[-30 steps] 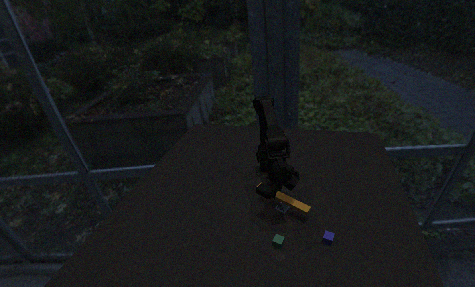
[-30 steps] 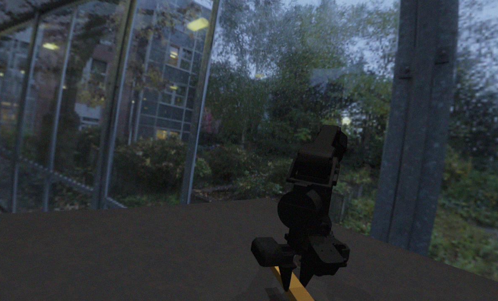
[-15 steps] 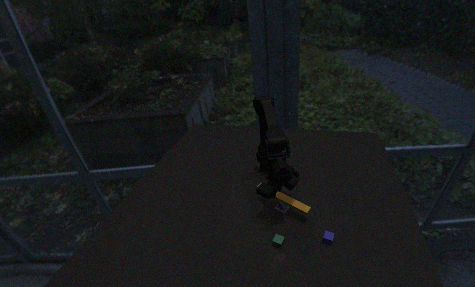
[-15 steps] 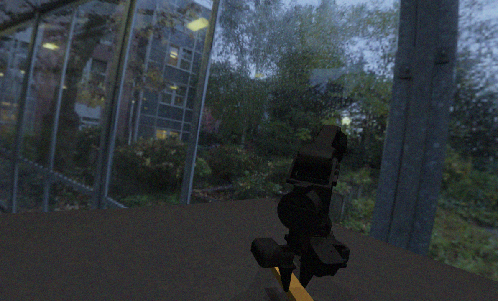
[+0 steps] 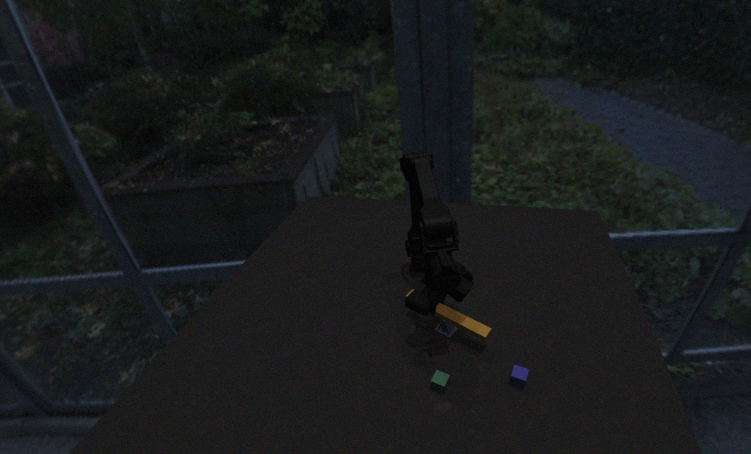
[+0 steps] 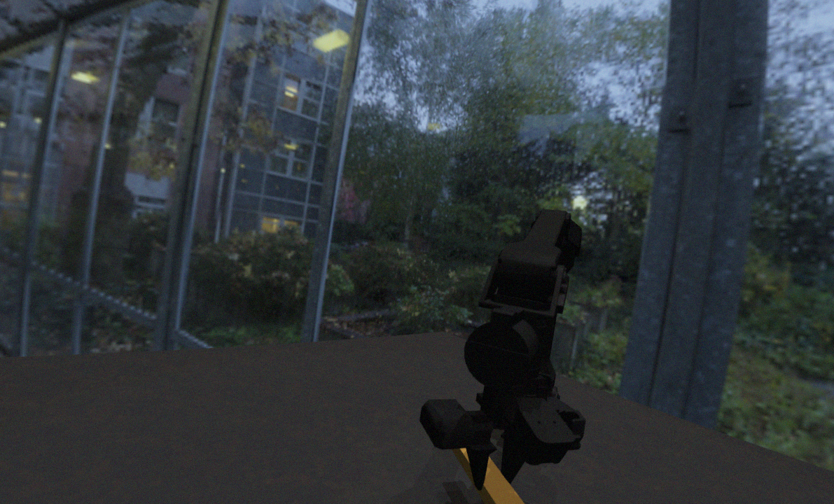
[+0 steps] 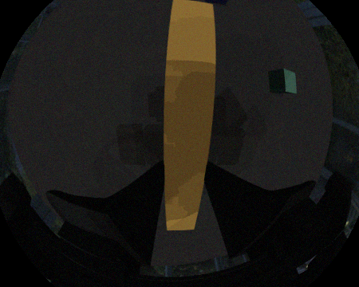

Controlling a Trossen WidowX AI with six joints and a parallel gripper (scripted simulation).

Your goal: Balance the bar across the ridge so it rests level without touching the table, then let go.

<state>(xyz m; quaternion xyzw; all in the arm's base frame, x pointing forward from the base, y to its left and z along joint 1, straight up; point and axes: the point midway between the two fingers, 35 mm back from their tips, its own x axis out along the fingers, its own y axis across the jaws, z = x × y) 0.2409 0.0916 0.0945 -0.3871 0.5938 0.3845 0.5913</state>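
Now: the yellow bar 10 mm ahead of my gripper tip and 30 mm to the left of it. Round my gripper tip: purple cube 140 mm ahead, 210 mm to the left, 40 mm below; then green cube 180 mm ahead, 40 mm to the left, 40 mm below.
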